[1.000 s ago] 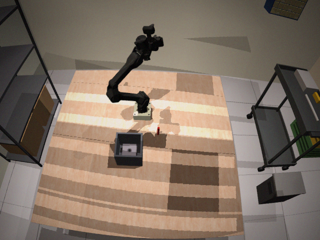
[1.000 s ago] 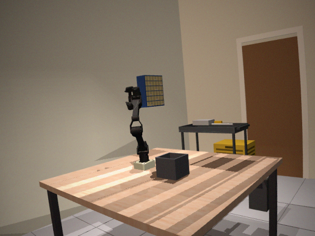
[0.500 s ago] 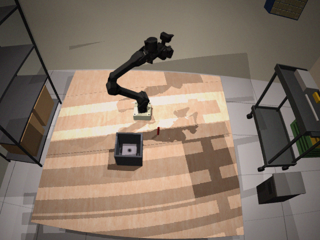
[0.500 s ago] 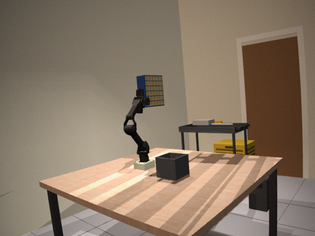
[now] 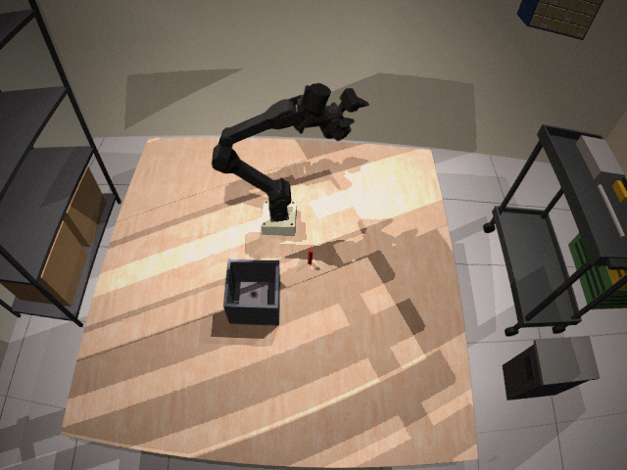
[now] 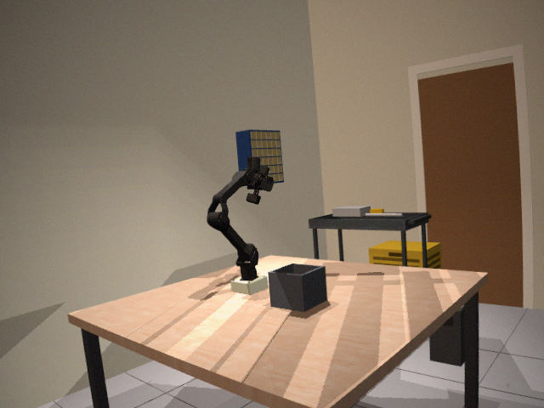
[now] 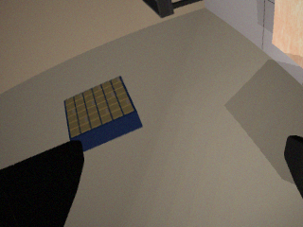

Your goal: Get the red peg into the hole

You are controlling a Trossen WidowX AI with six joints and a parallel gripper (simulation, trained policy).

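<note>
Right now my gripper tip is 24 cm short of the red peg, 17 cm to the left of it and 41 cm above it. Round my gripper tip: plate 37 cm ahead, 37 cm to the right, 40 cm below.
</note>
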